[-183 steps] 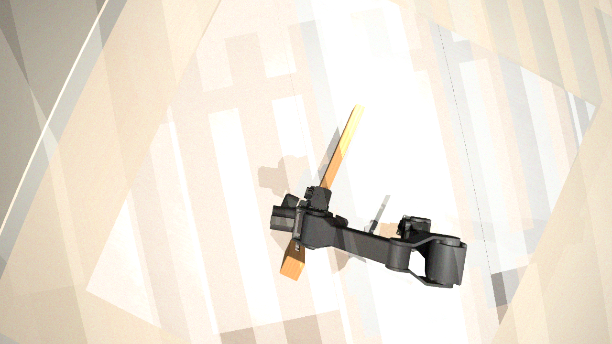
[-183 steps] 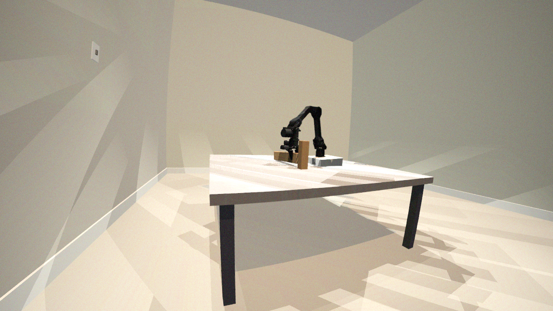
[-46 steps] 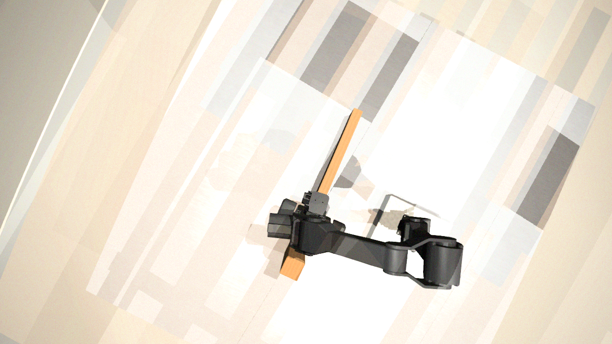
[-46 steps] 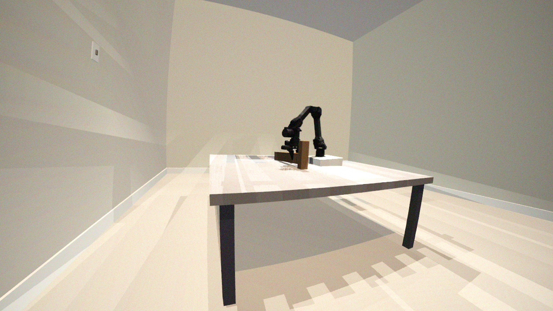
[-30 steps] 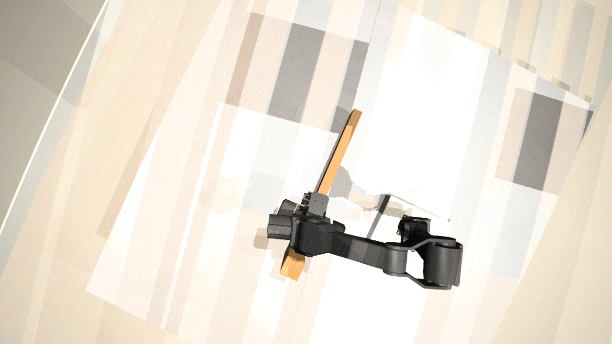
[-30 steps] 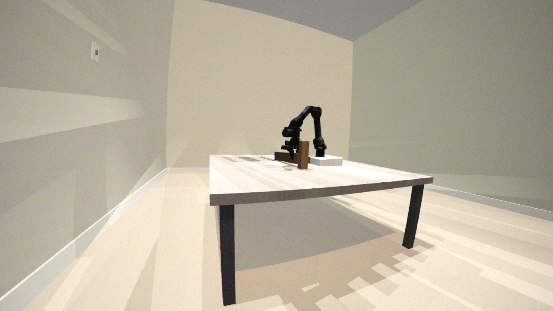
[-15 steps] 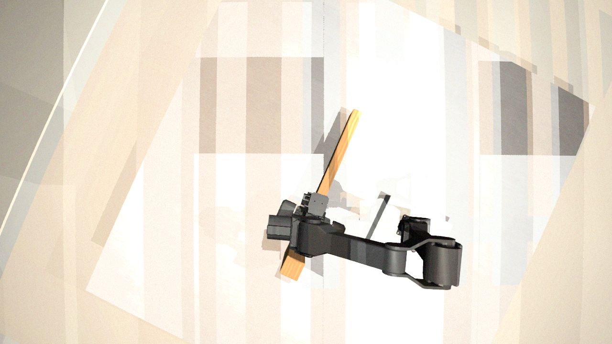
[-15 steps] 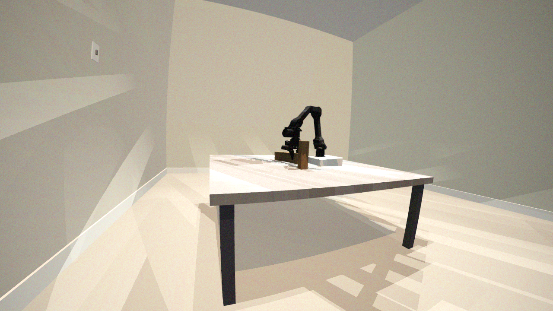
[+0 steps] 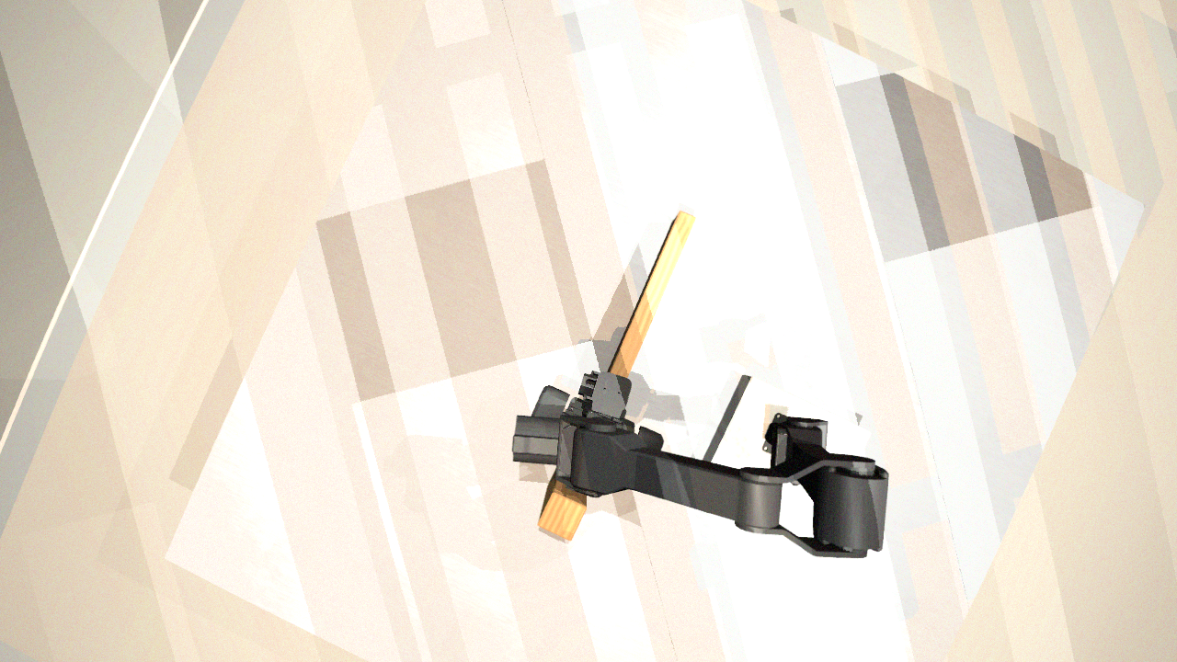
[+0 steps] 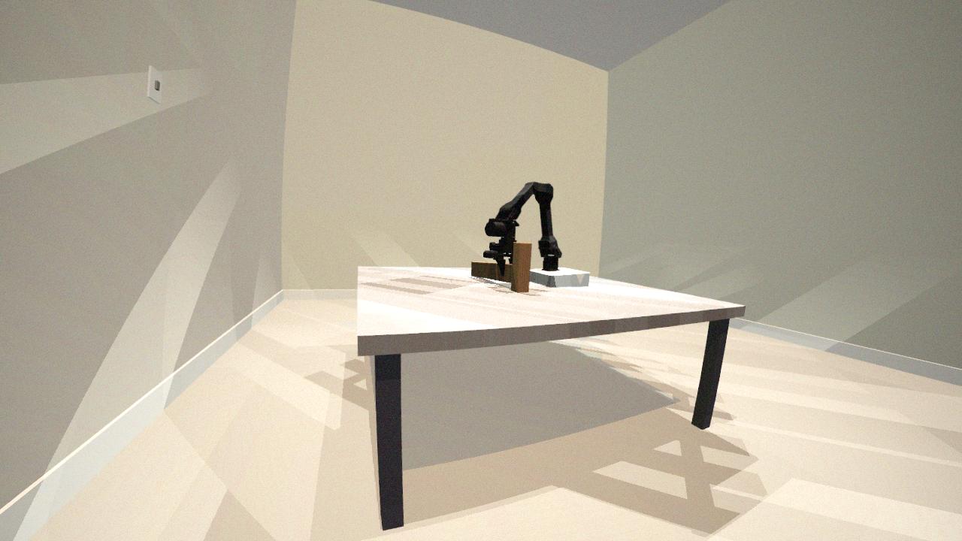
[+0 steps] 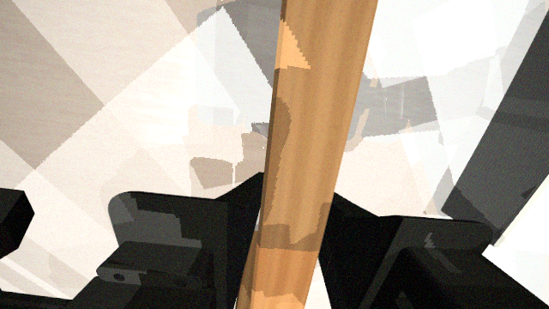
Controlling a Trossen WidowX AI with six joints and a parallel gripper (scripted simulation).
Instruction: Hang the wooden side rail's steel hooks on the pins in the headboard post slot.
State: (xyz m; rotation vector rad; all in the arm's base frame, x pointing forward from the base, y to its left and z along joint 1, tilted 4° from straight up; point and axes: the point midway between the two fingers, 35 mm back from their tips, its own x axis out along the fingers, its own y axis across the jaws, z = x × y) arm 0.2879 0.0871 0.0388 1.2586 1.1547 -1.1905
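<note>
Now: gripper tip 11 cm to the right of the headboard post and 4 cm below it.
</note>
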